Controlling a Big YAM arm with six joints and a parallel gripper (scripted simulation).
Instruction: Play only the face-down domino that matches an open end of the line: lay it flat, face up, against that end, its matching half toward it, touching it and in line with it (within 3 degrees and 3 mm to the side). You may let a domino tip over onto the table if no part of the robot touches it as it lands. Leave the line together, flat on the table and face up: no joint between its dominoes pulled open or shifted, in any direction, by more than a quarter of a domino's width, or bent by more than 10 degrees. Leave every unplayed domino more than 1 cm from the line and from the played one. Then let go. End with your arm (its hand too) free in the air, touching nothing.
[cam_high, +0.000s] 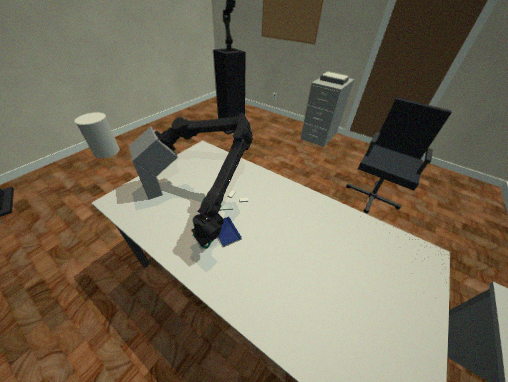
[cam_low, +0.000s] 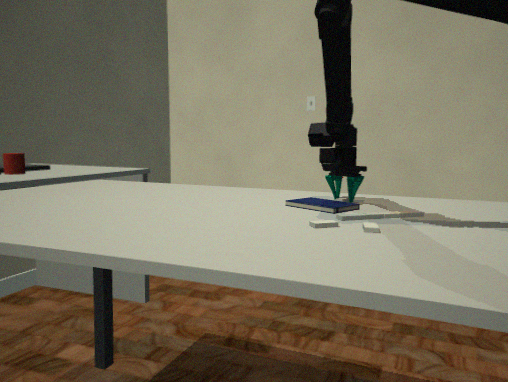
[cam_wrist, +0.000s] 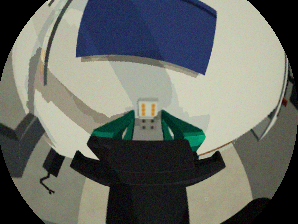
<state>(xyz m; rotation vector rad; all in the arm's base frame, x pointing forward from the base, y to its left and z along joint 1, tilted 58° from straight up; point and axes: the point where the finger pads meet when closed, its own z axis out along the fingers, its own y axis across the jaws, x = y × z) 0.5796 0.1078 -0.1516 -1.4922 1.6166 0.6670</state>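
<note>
Right now my hand is right at the white domino. The rest, counted from my hand: book (10 mm behind, 130 mm to the left).
</note>
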